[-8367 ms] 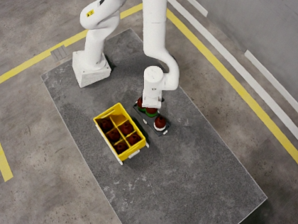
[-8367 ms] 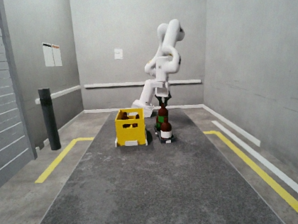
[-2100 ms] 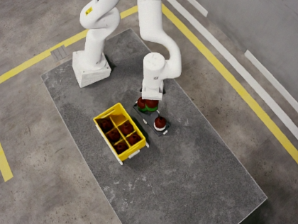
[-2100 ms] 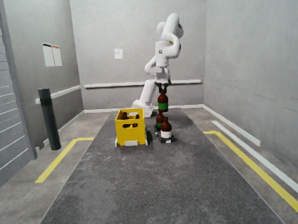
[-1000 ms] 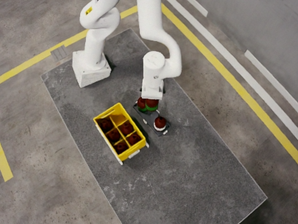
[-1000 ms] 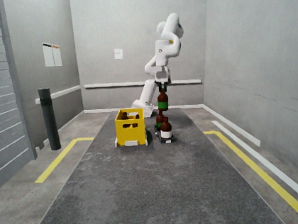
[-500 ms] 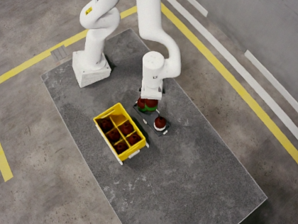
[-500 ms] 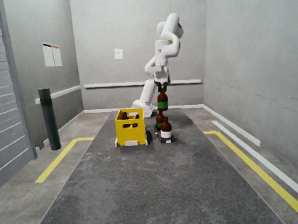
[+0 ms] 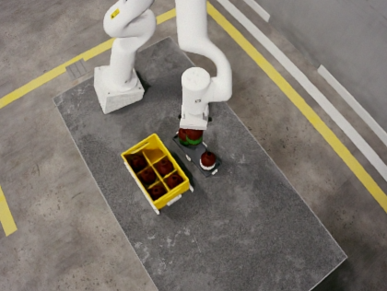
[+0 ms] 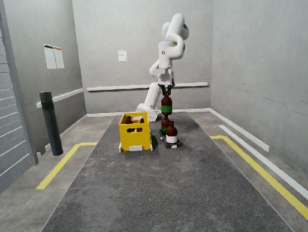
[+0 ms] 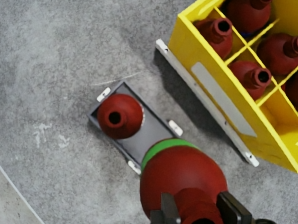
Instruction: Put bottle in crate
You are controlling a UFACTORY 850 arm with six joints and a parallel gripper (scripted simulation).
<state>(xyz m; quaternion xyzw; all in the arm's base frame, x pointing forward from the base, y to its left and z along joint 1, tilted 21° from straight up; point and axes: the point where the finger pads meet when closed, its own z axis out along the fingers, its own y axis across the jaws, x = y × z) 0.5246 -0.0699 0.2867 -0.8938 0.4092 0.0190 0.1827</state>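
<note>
The glass bottle lies 70 mm below my hand. Also, from my hand: dark tray: 10 mm ahead, 10 mm to the left, 320 mm below; then yellow crate: 30 mm behind, 220 mm to the right, 250 mm below.
</note>
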